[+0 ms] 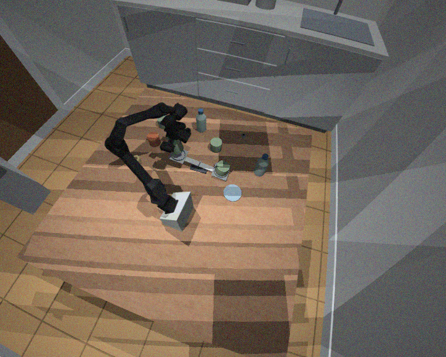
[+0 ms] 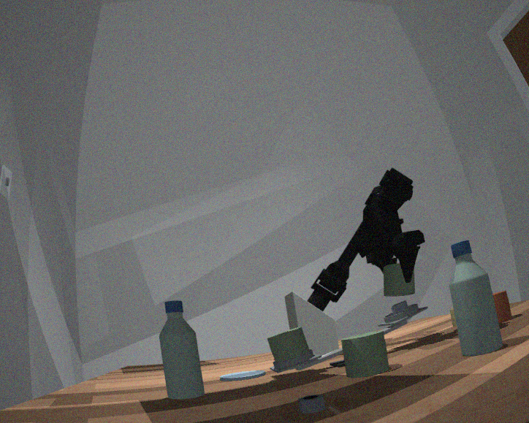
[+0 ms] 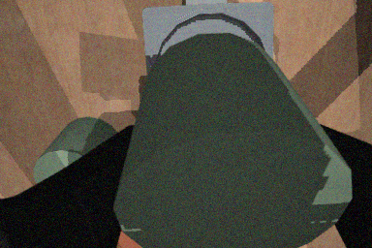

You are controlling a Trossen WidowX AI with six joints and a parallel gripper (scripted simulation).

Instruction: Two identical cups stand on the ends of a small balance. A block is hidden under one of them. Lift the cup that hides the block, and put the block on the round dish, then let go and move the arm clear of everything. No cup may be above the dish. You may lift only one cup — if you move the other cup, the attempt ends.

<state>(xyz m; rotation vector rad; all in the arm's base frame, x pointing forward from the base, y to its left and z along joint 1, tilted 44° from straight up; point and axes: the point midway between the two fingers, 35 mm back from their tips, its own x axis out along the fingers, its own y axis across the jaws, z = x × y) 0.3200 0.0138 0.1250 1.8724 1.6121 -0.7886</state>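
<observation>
The grey block lies 10 mm to the right of my gripper tip and 50 mm below it. The rest, counted from my gripper tip: orange cup (100 mm ahead, 200 mm to the left, 110 mm below); then pale blue round dish (130 mm behind, 350 mm to the right, 140 mm below); then green cup (20 mm to the left, 10 mm above).
</observation>
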